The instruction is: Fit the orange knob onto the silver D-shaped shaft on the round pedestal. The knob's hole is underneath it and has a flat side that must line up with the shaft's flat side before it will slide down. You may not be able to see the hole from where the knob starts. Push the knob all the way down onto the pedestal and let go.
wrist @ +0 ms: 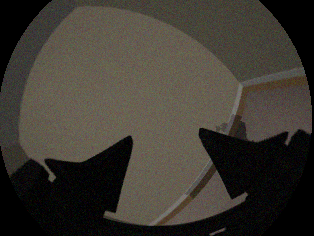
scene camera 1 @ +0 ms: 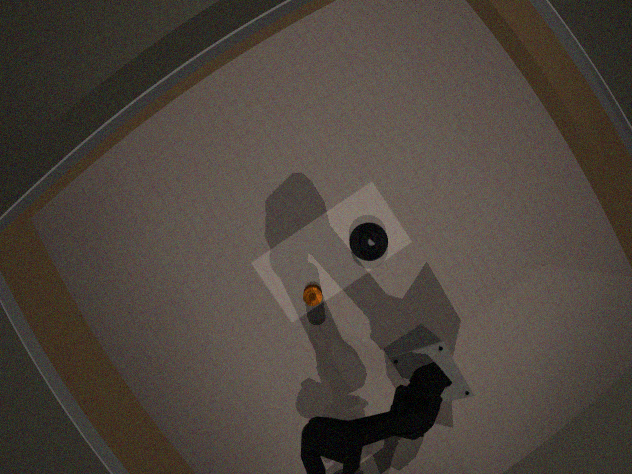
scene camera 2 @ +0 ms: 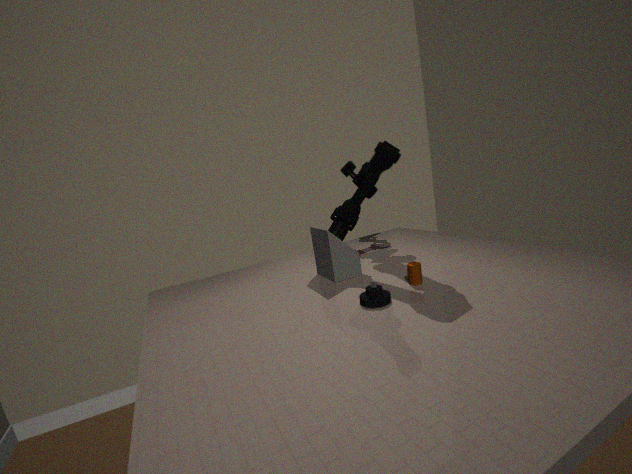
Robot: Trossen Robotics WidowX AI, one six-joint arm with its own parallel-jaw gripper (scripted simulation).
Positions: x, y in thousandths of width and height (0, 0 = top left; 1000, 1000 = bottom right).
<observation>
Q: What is the gripper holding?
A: Nothing.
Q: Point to a black round pedestal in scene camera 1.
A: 583, 509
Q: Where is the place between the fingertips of the gripper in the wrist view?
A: At 530, 578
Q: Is the gripper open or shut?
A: Open.
</observation>
